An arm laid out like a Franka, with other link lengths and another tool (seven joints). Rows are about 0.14 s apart.
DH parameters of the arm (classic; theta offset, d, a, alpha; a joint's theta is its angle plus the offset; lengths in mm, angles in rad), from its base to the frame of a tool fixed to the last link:
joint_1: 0 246.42 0 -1.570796
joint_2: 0 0 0 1.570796
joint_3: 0 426.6 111.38 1.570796
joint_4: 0 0 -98.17 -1.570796
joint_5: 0 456.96 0 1.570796
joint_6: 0 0 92.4 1.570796
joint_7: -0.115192 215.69 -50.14 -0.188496
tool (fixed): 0 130.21 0 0
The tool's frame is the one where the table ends.
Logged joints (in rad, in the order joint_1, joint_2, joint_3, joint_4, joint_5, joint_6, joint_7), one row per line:
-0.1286, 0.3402, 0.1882, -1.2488, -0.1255, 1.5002, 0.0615
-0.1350, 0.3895, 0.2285, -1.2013, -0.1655, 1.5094, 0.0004
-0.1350, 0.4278, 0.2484, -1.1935, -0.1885, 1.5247, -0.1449
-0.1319, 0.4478, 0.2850, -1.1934, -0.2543, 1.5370, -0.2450
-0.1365, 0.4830, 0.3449, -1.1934, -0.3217, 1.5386, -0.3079
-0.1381, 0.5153, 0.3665, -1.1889, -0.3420, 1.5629, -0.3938
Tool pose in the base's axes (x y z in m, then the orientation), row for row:
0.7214, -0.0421, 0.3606, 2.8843, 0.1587, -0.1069
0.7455, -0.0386, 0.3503, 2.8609, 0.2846, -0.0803
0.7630, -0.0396, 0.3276, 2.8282, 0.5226, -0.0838
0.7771, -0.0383, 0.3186, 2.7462, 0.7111, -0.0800
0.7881, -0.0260, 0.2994, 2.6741, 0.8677, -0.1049
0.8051, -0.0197, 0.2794, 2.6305, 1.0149, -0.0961
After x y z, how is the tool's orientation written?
As a rotation vector, in radians.
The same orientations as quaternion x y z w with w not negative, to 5 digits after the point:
0.98996, 0.05447, -0.03669, 0.12515
0.98595, 0.09808, -0.02767, 0.13234
0.97437, 0.18005, -0.02887, 0.13176
0.95655, 0.24769, -0.02787, 0.15126
0.93774, 0.30428, -0.03679, 0.16340
0.92048, 0.35514, -0.03363, 0.15955

